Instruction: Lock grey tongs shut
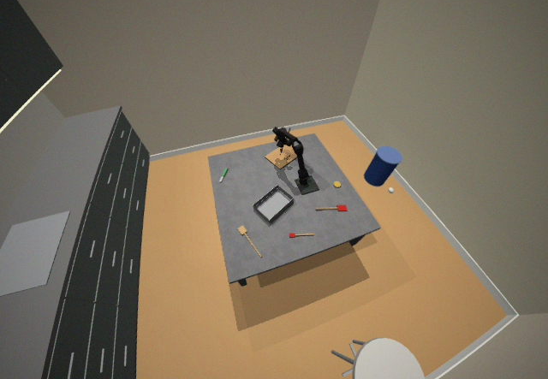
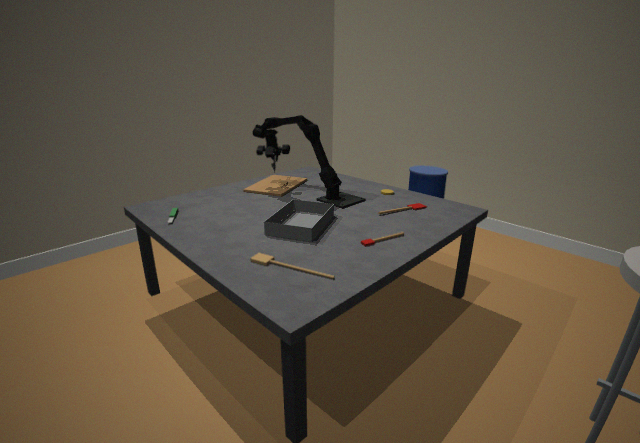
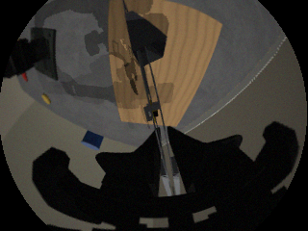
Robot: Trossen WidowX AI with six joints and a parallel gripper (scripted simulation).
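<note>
Right now the wooden board is 1 cm ahead of my gripper tip, 2 cm to the left of it and 14 cm below it. The rest, counted from my gripper tip: metal roasting tin: 33 cm ahead, 56 cm to the left, 12 cm below.
</note>
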